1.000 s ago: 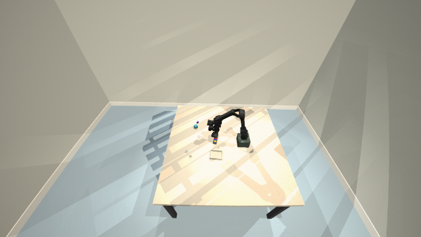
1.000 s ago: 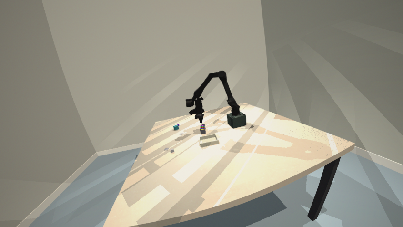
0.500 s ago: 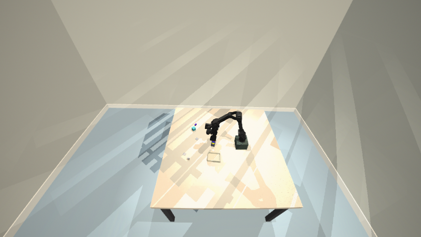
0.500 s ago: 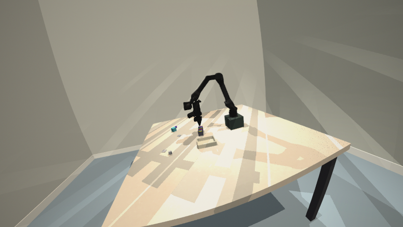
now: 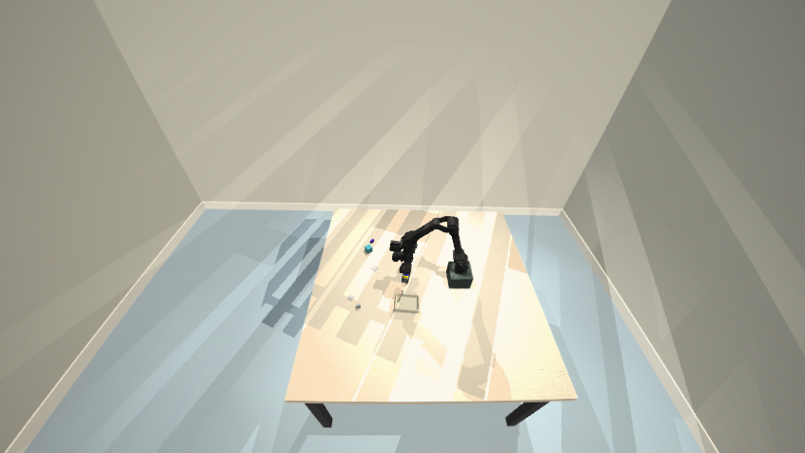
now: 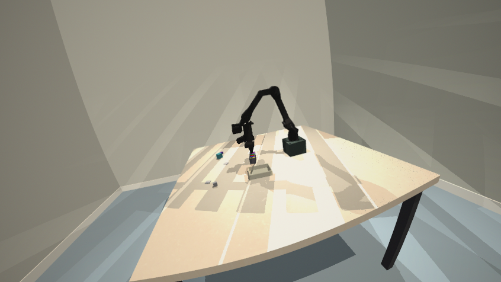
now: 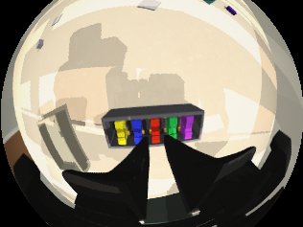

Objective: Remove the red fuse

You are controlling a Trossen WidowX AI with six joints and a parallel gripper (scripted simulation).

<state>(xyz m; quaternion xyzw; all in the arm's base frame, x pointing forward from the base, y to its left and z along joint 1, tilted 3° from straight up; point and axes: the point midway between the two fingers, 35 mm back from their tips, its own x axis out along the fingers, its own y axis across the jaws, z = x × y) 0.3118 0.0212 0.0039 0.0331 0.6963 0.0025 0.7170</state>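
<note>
My gripper tip is now 20 cm to the right of the pale tray, 6 cm above it and 4 cm past it. From my gripper tip the other things lie so: purple piece 27 cm ahead, 23 cm to the right, 5 cm below; cyan cube 27 cm ahead, 15 cm to the right, 4 cm below.
</note>
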